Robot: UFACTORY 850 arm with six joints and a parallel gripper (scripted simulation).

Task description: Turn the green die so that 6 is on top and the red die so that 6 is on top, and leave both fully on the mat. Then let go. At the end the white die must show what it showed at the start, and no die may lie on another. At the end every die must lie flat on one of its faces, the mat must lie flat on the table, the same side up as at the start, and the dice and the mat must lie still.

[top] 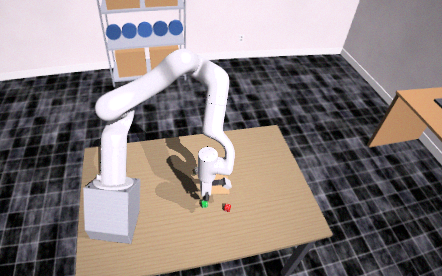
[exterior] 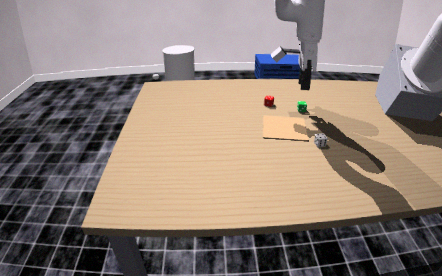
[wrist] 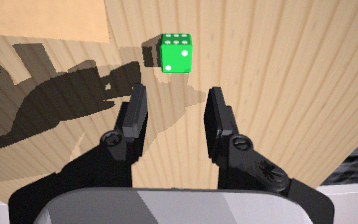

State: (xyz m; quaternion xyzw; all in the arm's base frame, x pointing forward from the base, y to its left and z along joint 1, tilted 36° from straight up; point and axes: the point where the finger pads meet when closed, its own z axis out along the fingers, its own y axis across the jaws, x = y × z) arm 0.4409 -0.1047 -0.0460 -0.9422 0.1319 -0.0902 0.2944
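Now: the green die 100 mm below my hand. Round my hand: red die: 110 mm ahead, 100 mm below, 50 mm to the right; then tan mat: 120 mm to the left, 110 mm below, 100 mm ahead; then white die: 230 mm to the left, 100 mm below, 20 mm ahead.
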